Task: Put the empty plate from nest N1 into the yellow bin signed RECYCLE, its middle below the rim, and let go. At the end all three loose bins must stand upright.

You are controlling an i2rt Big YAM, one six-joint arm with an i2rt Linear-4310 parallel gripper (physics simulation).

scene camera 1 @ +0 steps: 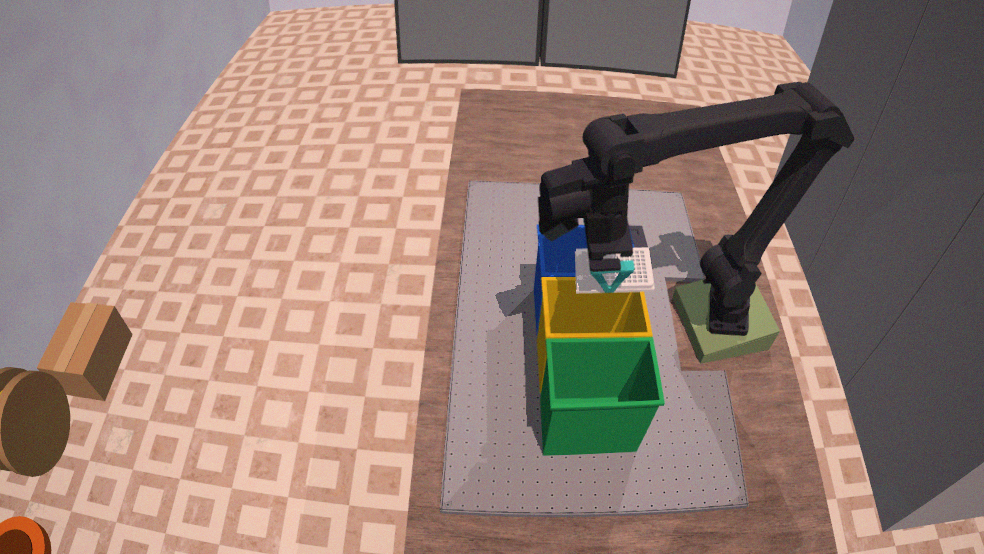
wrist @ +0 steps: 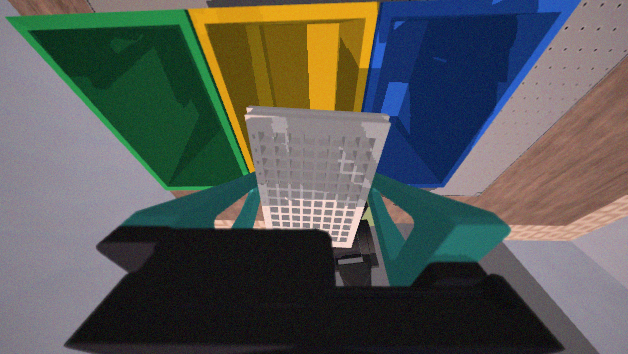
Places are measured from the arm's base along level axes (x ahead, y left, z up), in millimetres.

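Pixels of known places: gripper, between the fingertips: (scene camera 1: 606, 272) (wrist: 314, 177); arm's base, origin of its link: (scene camera 1: 728, 311).
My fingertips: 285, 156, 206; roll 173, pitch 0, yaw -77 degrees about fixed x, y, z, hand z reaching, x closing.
Observation:
Ahead of a thing's pixels: the offset from my fingertips to its middle, as dx, dy, dz. Level surfaces: height alone.
The empty plate @[-12, -2, +8] (scene camera 1: 640, 267) (wrist: 315, 165), white with a grid of wells, is roughly level above the bins. My gripper (scene camera 1: 611, 275) (wrist: 314, 177) is shut on it, with a teal finger on each long side. In the scene view the plate overlaps the back edge of the yellow bin @[+5, +22, -152] (scene camera 1: 597, 335) (wrist: 285, 60) and part of the blue bin @[+38, -107, -152] (scene camera 1: 561, 254) (wrist: 465, 75). In the wrist view its far end overlaps the yellow bin's opening and the blue bin's edge. The green bin @[-28, +150, -152] (scene camera 1: 599, 430) (wrist: 150, 75) adjoins the yellow one. All three bins stand upright. The RECYCLE sign is not readable.
The bins stand in a row on a grey perforated board @[dz -242] (scene camera 1: 495, 447). The arm's base is on a green block (scene camera 1: 736, 347) to the right. A tall dark cabinet (scene camera 1: 888, 240) stands beyond it. A cardboard box (scene camera 1: 89, 344) lies on the floor at left.

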